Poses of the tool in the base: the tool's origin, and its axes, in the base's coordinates. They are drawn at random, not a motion.
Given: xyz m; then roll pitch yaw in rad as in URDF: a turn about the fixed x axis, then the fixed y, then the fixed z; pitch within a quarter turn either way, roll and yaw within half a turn.
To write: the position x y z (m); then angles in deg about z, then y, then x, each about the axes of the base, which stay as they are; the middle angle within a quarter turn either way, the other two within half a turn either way. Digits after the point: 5 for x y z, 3 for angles.
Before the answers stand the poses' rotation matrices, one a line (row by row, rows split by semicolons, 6 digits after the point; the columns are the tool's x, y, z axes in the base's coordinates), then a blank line. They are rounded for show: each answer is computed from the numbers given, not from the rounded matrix.
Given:
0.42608 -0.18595 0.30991 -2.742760 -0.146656 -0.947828
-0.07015 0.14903 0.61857 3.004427 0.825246 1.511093
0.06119 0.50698 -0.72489 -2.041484 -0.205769 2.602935
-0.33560 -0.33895 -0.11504 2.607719 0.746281 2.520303
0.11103 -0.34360 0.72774 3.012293 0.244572 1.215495
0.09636 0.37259 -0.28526 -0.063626 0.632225 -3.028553
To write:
0.577185 -0.715298 0.393961; -0.803432 -0.583745 0.117212; 0.146131 -0.384174 -0.911623
0.040477 0.994837 0.093065; 0.677168 0.041175 -0.734676; -0.734715 0.092758 -0.672005
-0.840289 0.076322 -0.536739; 0.502162 0.482698 -0.717520; 0.204320 -0.872455 -0.443932
-0.597014 0.220164 0.771429; 0.427377 0.901074 0.073587; -0.678913 0.373623 -0.632047
0.337521 0.940577 0.037355; 0.909641 -0.315697 -0.269977; -0.242141 0.125103 -0.962142
-0.801566 0.149905 -0.578809; -0.090997 -0.987369 -0.129700; -0.590941 -0.051293 0.805082

0.42608 -0.18595 0.30991 51.099 23.201 -172.673
-0.07015 0.14903 0.61857 -87.670 5.340 132.449
0.06119 0.50698 -0.72489 -174.810 -32.462 121.745
-0.33560 -0.33895 -0.11504 -159.757 50.482 -173.359
0.11103 -0.34360 0.72774 -70.260 2.141 164.326
0.09636 0.37259 -0.28526 -169.407 -35.367 9.152

